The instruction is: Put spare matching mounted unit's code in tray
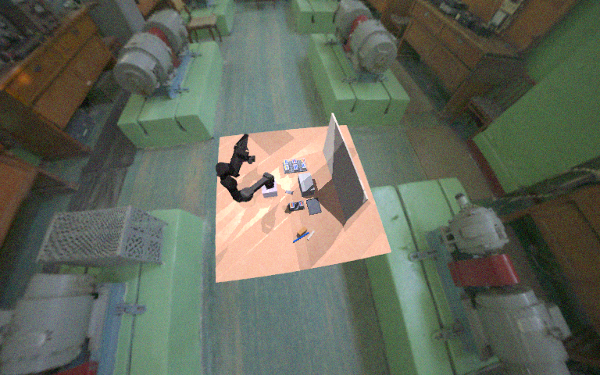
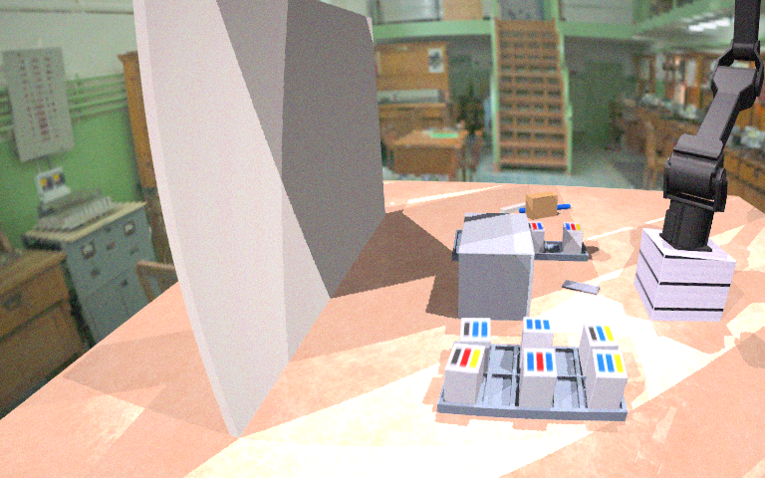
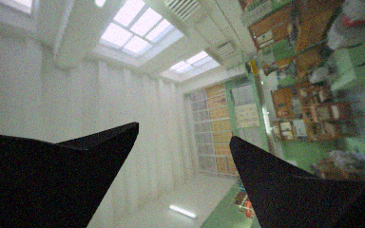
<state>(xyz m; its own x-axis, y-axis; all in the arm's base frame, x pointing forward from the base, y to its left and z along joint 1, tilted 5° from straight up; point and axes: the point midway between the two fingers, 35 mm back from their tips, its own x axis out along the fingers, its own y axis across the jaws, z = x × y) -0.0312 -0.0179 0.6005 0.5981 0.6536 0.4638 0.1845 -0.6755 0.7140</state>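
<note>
Now: the grey mounted unit 34 cm ahead of my gripper tip, 2 cm to the right of it and 66 cm below it. The rest, counted from my gripper tip: tall grey panel 59 cm ahead, 5 cm to the right, 49 cm below; then cardboard box 20 cm ahead, 38 cm to the right, 69 cm below.
</note>
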